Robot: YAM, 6 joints.
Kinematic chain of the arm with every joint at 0, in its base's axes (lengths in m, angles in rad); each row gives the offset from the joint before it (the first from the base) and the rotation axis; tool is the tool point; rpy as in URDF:
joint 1: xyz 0 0 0.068 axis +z
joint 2: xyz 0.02 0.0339 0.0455 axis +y
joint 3: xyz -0.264 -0.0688 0 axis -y
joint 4: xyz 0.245 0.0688 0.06 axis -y
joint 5: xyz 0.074 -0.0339 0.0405 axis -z
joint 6: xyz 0.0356 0 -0.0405 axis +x
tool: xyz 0 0 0 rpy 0 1.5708 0
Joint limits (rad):
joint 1: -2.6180..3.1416
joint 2: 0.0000..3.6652
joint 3: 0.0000..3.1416
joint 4: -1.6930..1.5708
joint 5: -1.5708..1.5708
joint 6: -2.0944..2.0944
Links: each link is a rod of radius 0.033 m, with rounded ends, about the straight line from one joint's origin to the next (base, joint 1, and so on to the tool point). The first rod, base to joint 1, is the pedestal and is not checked.
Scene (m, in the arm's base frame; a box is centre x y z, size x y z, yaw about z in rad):
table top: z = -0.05
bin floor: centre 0.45 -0.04 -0.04 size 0.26 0.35 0.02 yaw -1
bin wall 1: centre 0.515 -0.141 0.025 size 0.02 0.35 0.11 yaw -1
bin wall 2: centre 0.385 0.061 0.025 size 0.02 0.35 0.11 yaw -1
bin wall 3: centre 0.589 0.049 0.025 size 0.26 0.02 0.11 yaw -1
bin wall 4: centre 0.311 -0.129 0.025 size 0.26 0.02 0.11 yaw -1
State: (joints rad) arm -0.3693 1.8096 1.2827 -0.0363 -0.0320 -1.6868
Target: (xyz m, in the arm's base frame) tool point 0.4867 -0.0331 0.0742
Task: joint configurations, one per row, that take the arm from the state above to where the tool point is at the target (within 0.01 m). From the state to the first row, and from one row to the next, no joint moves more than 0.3 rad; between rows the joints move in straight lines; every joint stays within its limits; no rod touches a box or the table.
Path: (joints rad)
1: -0.2204 2.0830 1.3873 0.0148 -0.0405 -1.6868
2: -0.0715 2.3564 1.4920 0.0659 -0.0491 -1.6868

